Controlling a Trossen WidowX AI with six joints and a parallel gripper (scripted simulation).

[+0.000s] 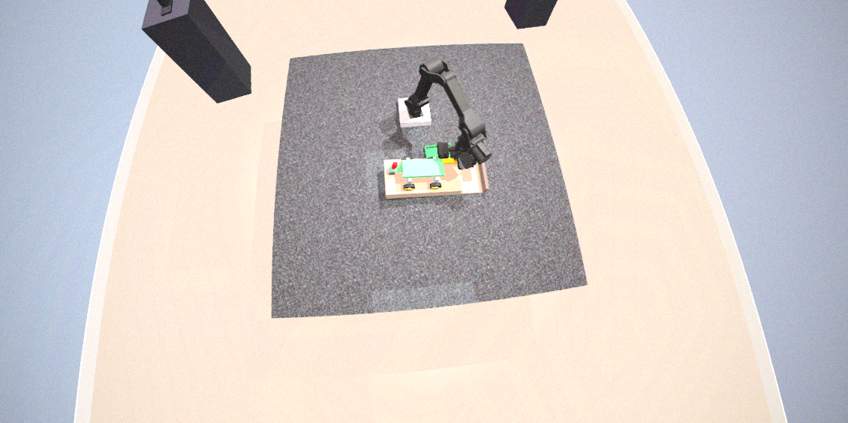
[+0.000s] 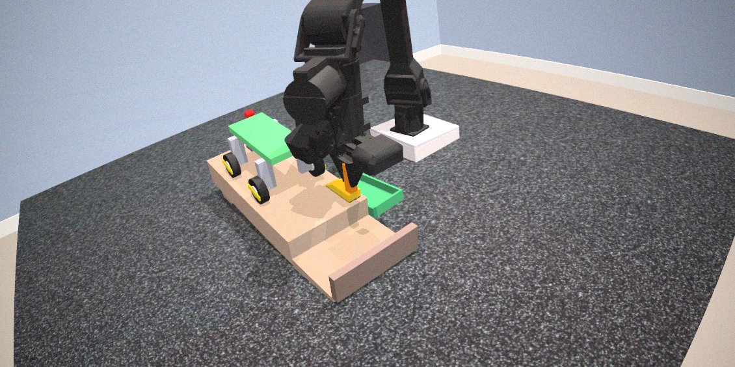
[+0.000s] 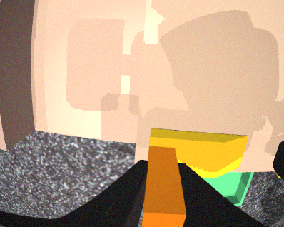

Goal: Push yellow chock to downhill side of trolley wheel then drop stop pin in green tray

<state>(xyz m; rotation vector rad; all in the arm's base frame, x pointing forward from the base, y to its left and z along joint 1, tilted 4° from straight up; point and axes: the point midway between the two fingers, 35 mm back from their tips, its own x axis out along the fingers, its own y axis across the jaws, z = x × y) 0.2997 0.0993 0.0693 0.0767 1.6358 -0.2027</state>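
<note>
Now: the red-headed stop pin 10 mm behind my gripper tip, 260 mm to the right of it and 50 mm above it. The rest, counted from my gripper tip: raised brown lip: 80 mm ahead, 100 mm to the left, 60 mm below; then green tray: 80 mm behind, 50 mm to the right, 90 mm below; then yellow chock: 20 mm to the right, 10 mm below.
</note>
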